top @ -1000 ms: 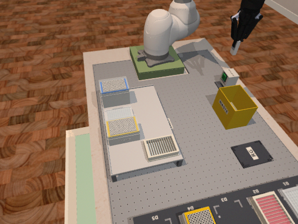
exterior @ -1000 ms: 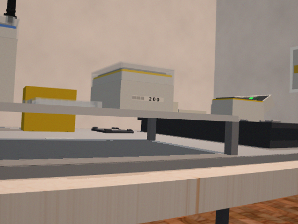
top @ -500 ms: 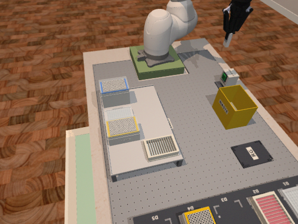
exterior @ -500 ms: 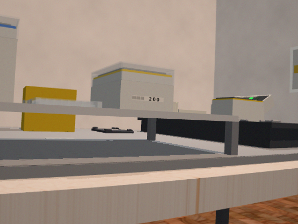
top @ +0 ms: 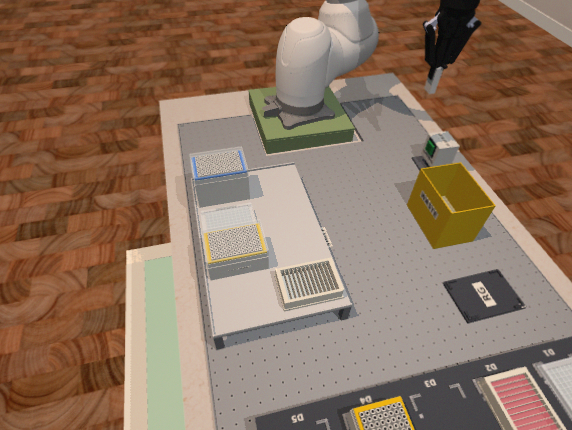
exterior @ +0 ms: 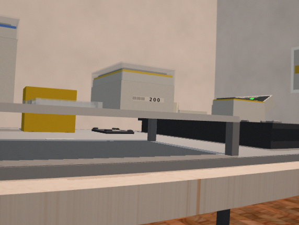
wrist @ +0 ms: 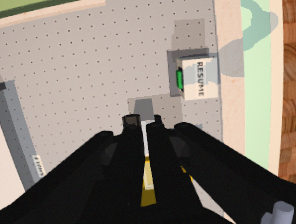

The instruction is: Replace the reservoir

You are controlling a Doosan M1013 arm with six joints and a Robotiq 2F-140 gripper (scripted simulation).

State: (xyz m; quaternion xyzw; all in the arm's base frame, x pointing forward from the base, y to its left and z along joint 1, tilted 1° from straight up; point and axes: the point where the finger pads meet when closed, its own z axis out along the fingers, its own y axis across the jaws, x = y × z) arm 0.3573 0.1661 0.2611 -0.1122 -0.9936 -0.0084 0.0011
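The key box lies 2 cm ahead of my hand, 7 cm to the left of it and 23 cm below it. The rest, counted from my hand: shelf label: 13 cm ahead, 33 cm to the right, 30 cm below; regrip nest RG: 42 cm ahead, 8 cm to the right, 30 cm below; yellow waste bin: 20 cm ahead, 3 cm to the right, 26 cm below.
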